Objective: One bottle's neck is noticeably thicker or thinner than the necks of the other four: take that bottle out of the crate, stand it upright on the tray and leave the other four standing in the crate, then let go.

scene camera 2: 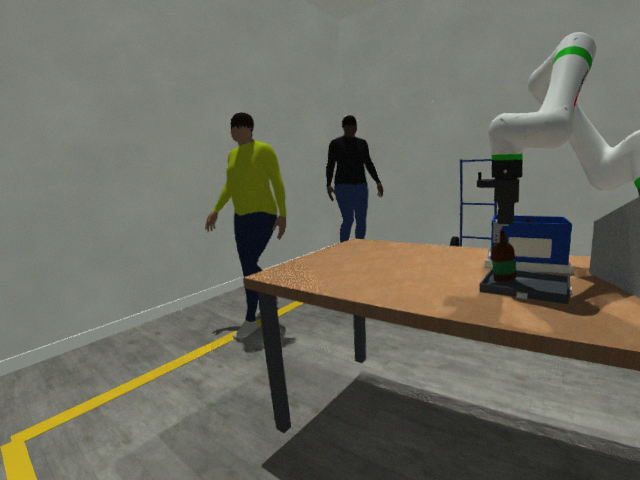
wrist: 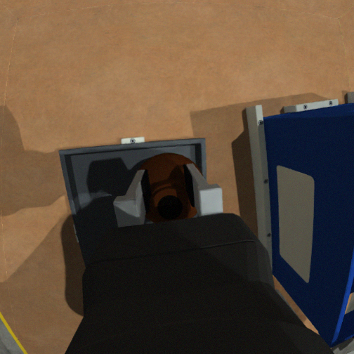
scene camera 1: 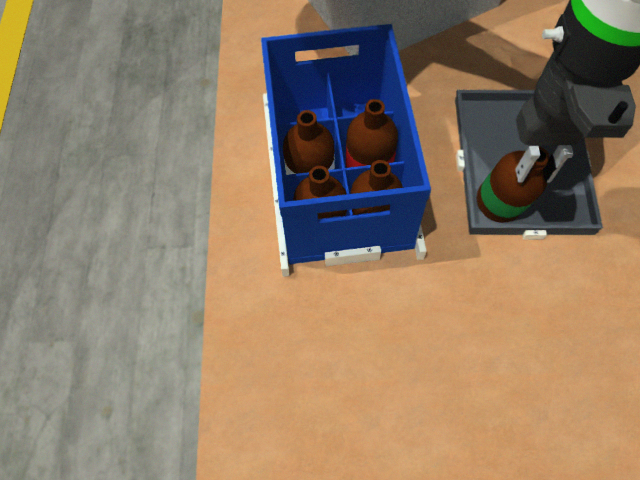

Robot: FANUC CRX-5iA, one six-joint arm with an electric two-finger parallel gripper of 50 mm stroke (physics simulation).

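Places are measured from the arm's base along level axes (x ahead, y left, z up), in metres.
Pixels of known places: gripper, between the fingertips: (scene camera 2: 496, 241) (scene camera 1: 533, 175).
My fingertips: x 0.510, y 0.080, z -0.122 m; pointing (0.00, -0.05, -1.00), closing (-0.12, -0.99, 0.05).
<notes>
Behind a point stands the place of what it marks.
A brown bottle with a green label (scene camera 1: 504, 193) {x 0.511, y 0.050, z -0.159 m} (scene camera 2: 504, 264) {x 0.483, y 0.115, z -0.190 m} (wrist: 169, 164) stands upright on the dark tray (scene camera 1: 485, 124) {x 0.335, y 0.094, z -0.250 m} (scene camera 2: 542, 290) {x 0.367, y 0.163, z -0.250 m} (wrist: 130, 147), near its front left corner in scene view 1. My gripper (scene camera 1: 537, 171) {x 0.510, y 0.080, z -0.122 m} (scene camera 2: 500, 236) {x 0.510, y 0.080, z -0.122 m} (wrist: 166, 179) is shut on its neck from above. The blue crate (scene camera 1: 361, 229) {x 0.527, y -0.151, z -0.170 m} (scene camera 2: 560, 242) {x 0.290, y -0.061, z -0.146 m} (wrist: 290, 142) holds the other brown bottles upright: a white-labelled bottle (scene camera 1: 308, 147) {x 0.410, y -0.204, z -0.131 m}, a red-labelled bottle (scene camera 1: 372, 136) {x 0.408, y -0.115, z -0.131 m}, a front left bottle (scene camera 1: 319, 191) {x 0.491, y -0.202, z -0.113 m} and a front right bottle (scene camera 1: 378, 181) {x 0.495, y -0.126, z -0.103 m}. The crate wall hides most of the front two.
White stop blocks, such as the front block (scene camera 1: 353, 255) {x 0.538, y -0.163, z -0.226 m}, edge the crate. A grey pedestal (scene camera 1: 382, 20) {x 0.168, y -0.048, z -0.163 m} (scene camera 2: 617, 242) {x 0.137, y 0.037, z -0.119 m} stands behind on the wooden table (scene camera 1: 413, 361) {x 0.695, y -0.108, z -0.255 m} (scene camera 2: 392, 273) {x 0.868, y 0.100, z -0.255 m}. A person in yellow (scene camera 2: 253, 178), a person in black (scene camera 2: 350, 160) and a blue trolley (scene camera 2: 461, 201) are beyond the table.
</notes>
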